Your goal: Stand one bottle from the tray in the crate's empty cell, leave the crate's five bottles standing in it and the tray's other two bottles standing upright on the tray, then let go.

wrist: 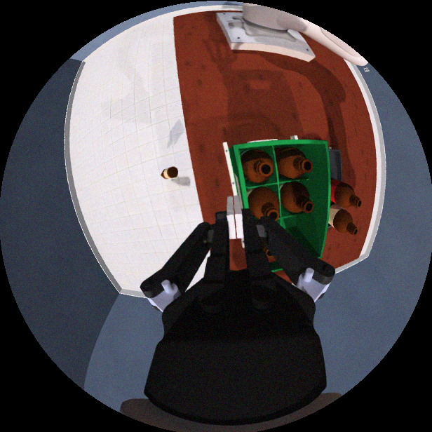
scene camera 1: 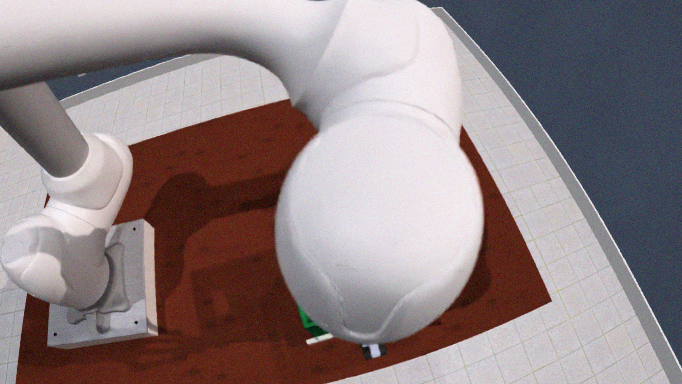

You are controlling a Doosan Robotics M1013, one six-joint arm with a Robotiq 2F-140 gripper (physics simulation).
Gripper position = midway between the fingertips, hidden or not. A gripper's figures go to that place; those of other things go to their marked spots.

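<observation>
A cream-label bottle [wrist: 294,196] stands 34 cm from the lens. Another cream-label bottle [wrist: 262,200] is 32 cm from the lens, and a red-labelled bottle [wrist: 291,162] is likewise 32 cm from the lens. The gripper [wrist: 233,204] is 23 cm from the lens.
</observation>
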